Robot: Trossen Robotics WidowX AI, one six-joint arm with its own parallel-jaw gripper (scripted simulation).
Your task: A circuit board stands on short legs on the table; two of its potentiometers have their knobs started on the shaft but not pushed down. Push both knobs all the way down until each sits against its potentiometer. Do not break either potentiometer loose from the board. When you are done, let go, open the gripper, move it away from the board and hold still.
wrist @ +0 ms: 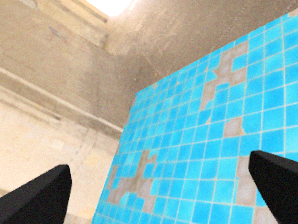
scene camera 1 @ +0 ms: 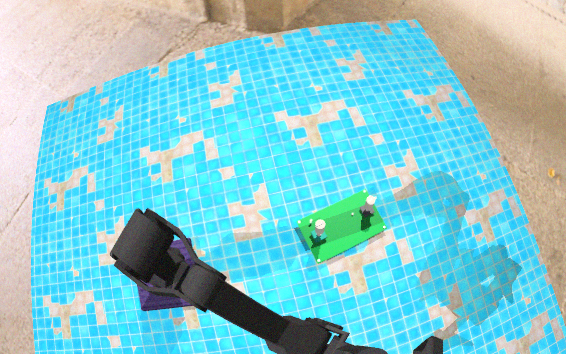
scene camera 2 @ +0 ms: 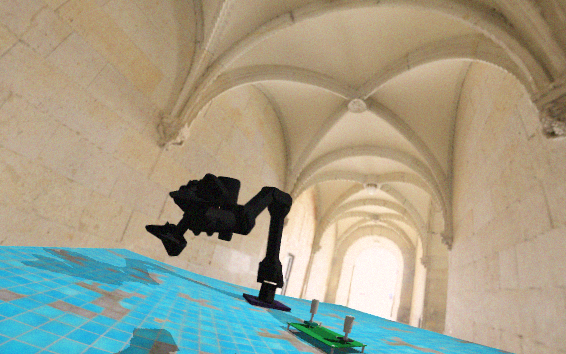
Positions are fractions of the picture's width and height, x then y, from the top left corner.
Labels:
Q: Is my gripper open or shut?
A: Open.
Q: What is my gripper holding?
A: Nothing.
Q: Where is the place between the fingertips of my gripper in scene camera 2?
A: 0.28,0.60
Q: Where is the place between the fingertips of my gripper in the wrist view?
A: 0.55,0.75

